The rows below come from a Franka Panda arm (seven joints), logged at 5 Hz.
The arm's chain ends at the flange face. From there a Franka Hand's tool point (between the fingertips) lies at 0.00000 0.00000 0.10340 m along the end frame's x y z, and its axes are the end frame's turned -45 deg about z.
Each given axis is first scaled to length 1.
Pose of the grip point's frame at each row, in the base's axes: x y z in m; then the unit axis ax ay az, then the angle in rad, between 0 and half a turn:
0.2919 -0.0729 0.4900 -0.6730 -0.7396 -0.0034 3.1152
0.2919 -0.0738 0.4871 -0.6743 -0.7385 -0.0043 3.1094
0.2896 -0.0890 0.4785 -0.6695 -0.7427 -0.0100 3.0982
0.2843 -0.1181 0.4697 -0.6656 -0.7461 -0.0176 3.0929
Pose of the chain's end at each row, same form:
0.2934 -0.0753 0.5934 -0.9048 -0.4258 0.0019 3.1146
0.2938 -0.0767 0.5904 -0.9056 -0.4242 0.0022 3.1086
0.2915 -0.0935 0.5818 -0.9028 -0.4300 -0.0009 3.0938
0.2856 -0.1242 0.5729 -0.9006 -0.4346 -0.0069 3.0831

